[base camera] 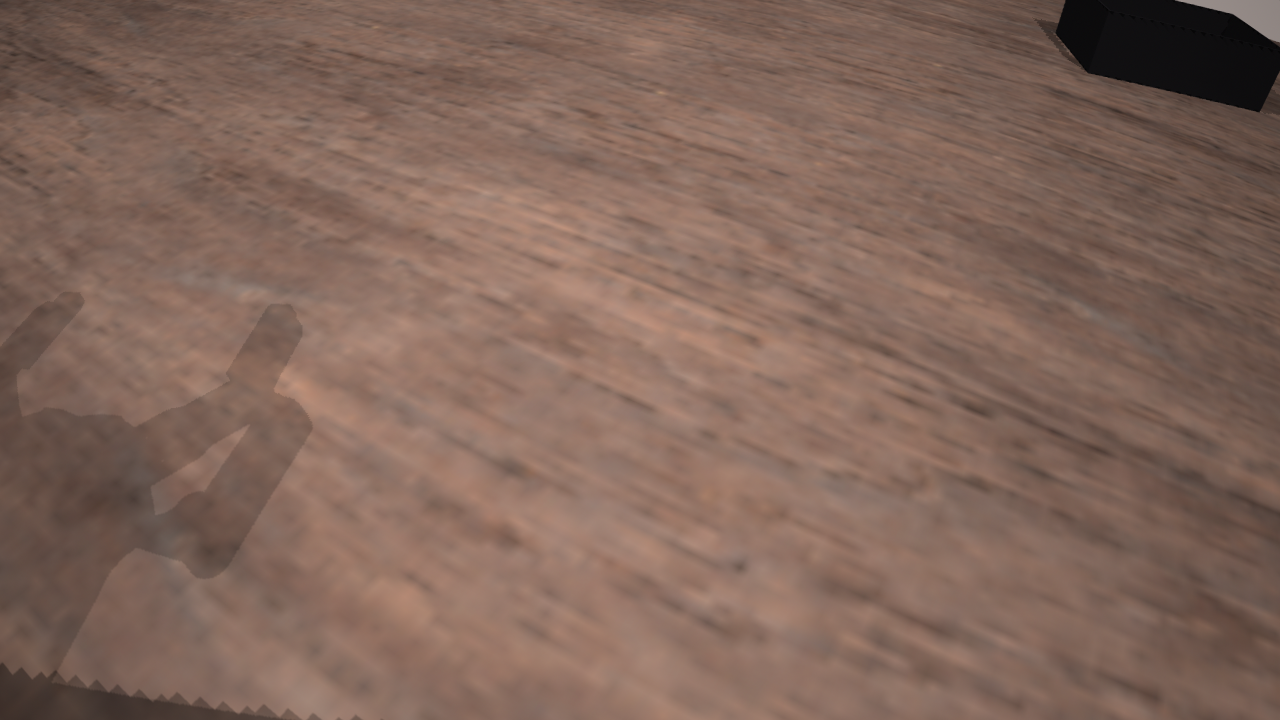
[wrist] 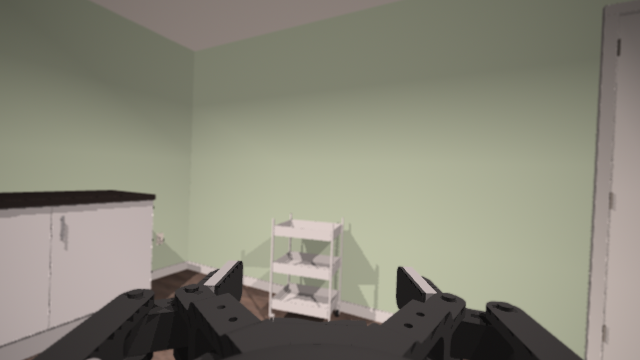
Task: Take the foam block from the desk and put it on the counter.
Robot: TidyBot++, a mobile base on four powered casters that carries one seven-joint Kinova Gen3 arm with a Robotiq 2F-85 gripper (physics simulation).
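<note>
My gripper is open in the wrist view, with its two fingers wide apart and no object between them. A counter with a dark top and white cabinet doors stands at the left of the wrist view, some way off from the gripper. The foam block and the desk do not show in either view.
A white three-tier cart stands against the green wall beyond the fingers. A white door is at the right edge. In the base camera view a black open box stands on the wooden floor at the top right, and the gripper's shadow falls at the left.
</note>
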